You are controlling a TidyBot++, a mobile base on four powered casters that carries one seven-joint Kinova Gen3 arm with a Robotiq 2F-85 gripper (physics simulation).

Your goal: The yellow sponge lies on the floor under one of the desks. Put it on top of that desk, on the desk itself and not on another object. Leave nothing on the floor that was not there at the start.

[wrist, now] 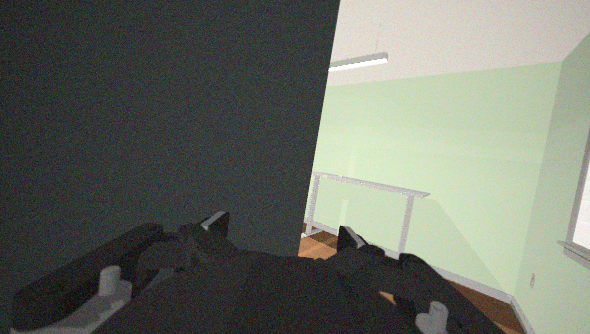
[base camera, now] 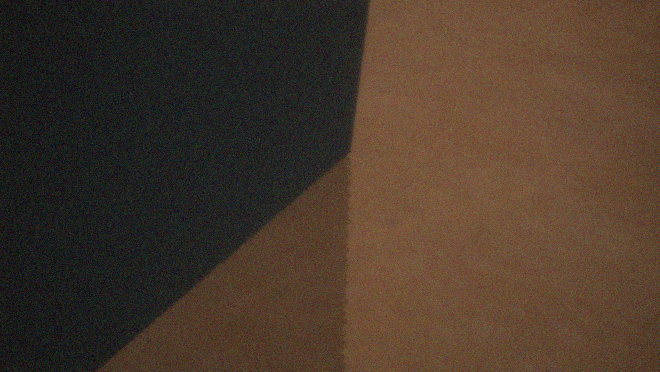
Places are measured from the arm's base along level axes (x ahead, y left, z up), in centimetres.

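Pixels of known places: gripper, between the fingertips: point(wrist: 283, 231).
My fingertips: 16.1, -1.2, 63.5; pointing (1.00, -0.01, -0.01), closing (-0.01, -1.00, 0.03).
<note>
Behind a point stands the place of what it marks, as x, y, z.
A desk point(wrist: 372, 185) {207.7, -91.9, 55.2} with a thin light grey top and grey legs stands across the room, against the green wall, in the wrist view. Its left end is cut off by a dark panel, and its lower right part is behind the gripper's right finger. The yellow sponge does not show in either view. My gripper point(wrist: 283, 231) {16.1, -1.2, 63.5} is open, with no thing between its fingertips. It is far from the desk.
A tall dark cabinet point(wrist: 160, 115) {24.4, 14.7, 71.6} point(base camera: 165, 125) {31.0, 9.2, -21.1} stands very close, filling the left of both views. Brown wooden floor point(base camera: 500, 200) {41.3, -25.8, -39.6} point(wrist: 316, 248) {251.8, -53.7, -39.7} runs past its right edge. A green wall point(wrist: 440, 125) {242.8, -178.3, 139.5}, a ceiling lamp point(wrist: 360, 62) {188.8, -51.9, 168.4} and a window point(wrist: 582, 215) {116.9, -186.2, 63.6} are farther off.
</note>
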